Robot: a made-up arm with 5 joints. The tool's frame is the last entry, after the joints. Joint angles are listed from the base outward. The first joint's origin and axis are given. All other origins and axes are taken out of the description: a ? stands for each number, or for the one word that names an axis. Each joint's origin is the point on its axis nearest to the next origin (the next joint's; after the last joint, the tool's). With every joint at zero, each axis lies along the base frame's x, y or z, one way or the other. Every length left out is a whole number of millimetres.
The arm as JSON. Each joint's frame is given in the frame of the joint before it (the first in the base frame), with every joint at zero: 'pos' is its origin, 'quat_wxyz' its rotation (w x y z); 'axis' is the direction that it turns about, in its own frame. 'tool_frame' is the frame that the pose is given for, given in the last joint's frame.
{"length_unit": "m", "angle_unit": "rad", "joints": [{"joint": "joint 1", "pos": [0.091, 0.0, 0.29], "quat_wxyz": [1.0, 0.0, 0.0, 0.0], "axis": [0.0, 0.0, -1.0]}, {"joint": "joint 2", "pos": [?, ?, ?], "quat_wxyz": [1.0, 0.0, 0.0, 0.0], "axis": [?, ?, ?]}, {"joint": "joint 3", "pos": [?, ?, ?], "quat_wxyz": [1.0, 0.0, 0.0, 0.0], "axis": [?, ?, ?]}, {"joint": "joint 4", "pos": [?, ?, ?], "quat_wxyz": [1.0, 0.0, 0.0, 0.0], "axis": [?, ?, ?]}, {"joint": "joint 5", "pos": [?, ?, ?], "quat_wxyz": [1.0, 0.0, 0.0, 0.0], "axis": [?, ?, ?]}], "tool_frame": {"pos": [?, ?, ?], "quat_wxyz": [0.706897, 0.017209, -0.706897, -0.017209]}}
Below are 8 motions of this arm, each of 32 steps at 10 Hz.
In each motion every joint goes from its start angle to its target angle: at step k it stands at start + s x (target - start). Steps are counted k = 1, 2, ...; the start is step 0. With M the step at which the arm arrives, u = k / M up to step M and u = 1 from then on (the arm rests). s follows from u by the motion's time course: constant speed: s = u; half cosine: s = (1 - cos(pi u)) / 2; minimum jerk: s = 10 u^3 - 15 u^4 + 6 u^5.
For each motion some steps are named. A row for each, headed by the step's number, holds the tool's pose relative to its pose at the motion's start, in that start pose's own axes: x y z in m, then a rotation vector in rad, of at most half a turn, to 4 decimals.
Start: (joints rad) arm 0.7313 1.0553 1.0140 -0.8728 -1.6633
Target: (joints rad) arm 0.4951 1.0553 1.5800 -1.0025 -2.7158
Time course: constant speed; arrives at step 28
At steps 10, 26, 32:
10: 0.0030 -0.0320 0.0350 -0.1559 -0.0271 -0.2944
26: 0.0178 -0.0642 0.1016 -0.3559 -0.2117 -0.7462
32: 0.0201 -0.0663 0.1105 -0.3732 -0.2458 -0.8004

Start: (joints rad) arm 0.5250 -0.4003 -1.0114 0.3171 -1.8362
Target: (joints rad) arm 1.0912 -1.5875 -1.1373 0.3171 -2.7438
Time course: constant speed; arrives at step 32
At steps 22, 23, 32:
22: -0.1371 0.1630 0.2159 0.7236 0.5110 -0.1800
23: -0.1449 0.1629 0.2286 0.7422 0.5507 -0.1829
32: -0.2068 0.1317 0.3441 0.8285 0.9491 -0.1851

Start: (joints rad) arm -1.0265 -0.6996 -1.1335 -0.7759 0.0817
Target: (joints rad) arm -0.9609 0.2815 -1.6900 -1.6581 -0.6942
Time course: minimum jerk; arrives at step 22
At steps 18, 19, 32:
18: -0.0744 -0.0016 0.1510 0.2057 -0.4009 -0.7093
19: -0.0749 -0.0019 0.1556 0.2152 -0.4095 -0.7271
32: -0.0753 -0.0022 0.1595 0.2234 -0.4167 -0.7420

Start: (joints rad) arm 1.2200 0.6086 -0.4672 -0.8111 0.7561
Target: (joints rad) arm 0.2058 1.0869 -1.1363 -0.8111 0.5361
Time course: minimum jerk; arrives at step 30
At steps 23, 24, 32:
23: 0.2668 0.1832 0.0966 0.4674 -0.5238 -0.8294
24: 0.2755 0.1849 0.1035 0.4833 -0.5375 -0.8570
32: 0.2928 0.1876 0.1178 0.5155 -0.5645 -0.9127

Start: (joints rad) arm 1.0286 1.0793 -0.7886 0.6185 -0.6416
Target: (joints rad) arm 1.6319 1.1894 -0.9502 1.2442 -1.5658
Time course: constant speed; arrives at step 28
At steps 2, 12, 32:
2: 0.0085 -0.0140 0.0004 -0.0465 0.0137 -0.1005
12: 0.0426 -0.0866 0.0097 -0.2776 0.0519 -0.6160
32: 0.0671 -0.2036 0.0481 -0.6496 0.0236 -1.4628

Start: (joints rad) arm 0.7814 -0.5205 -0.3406 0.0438 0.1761
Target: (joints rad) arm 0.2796 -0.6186 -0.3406 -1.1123 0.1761
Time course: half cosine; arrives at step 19
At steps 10, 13, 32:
10: 0.0497 0.0320 0.0176 0.0248 -0.6833 -0.2535
13: 0.0677 0.0381 0.0321 -0.0155 -0.9633 -0.3892
32: 0.0813 0.0403 0.0486 -0.0889 -1.2250 -0.5314

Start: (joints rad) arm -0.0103 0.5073 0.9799 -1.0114 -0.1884
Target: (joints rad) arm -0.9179 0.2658 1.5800 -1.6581 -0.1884
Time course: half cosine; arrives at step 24
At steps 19, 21, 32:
19: -0.0401 0.0683 0.1039 0.8033 -0.0568 0.2772
21: -0.0412 0.0679 0.1121 0.8642 -0.0579 0.2898
32: -0.0416 0.0673 0.1167 0.8998 -0.0583 0.2966

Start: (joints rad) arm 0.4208 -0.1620 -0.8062 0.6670 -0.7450
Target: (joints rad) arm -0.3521 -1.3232 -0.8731 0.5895 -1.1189
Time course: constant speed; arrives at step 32
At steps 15, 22, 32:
15: 0.0621 0.0780 0.1606 0.6621 -0.1525 -0.3784
22: 0.0965 0.0556 0.2389 0.9509 -0.2110 -0.6110
32: 0.1338 -0.0346 0.3242 1.3292 -0.2979 -0.9907

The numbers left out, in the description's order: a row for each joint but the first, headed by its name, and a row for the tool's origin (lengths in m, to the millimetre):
joint 2: xyz 0.044 -0.013 0.0, axis 0.0 1.0 0.0
joint 3: xyz 0.024 0.0 0.096, axis 0.0 1.0 0.0
joint 4: xyz 0.214 0.0 0.008, axis 0.0 1.0 0.0
joint 5: xyz 0.048 0.0 0.0, axis -1.0 0.0 0.0
tool: xyz 0.0 0.0 0.0

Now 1 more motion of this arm.
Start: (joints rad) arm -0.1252 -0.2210 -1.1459 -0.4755 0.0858
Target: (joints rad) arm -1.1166 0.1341 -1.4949 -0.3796 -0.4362
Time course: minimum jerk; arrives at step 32
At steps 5, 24, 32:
5: -0.0014 0.0021 0.0004 -0.0078 0.0033 -0.0440
24: -0.0026 0.0867 0.0067 -0.2215 0.0468 -1.3325
32: 0.0036 0.0973 0.0064 -0.2455 0.0454 -1.4871

